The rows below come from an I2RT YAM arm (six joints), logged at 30 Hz.
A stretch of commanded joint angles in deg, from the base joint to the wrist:
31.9 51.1 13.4 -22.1 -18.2 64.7
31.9 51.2 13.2 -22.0 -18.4 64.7
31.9 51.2 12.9 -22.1 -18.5 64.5
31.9 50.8 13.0 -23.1 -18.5 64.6
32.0 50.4 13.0 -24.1 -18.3 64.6
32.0 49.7 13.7 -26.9 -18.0 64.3
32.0 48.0 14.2 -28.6 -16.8 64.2
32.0 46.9 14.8 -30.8 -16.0 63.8
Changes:
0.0 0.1 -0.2 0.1 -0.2 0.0
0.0 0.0 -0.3 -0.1 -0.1 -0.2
0.0 -0.4 0.1 -1.0 0.0 0.1
0.1 -0.4 0.0 -1.0 0.2 0.0
0.0 -0.7 0.7 -2.8 0.3 -0.3
0.0 -1.7 0.5 -1.7 1.2 -0.1
0.0 -1.1 0.6 -2.2 0.8 -0.4

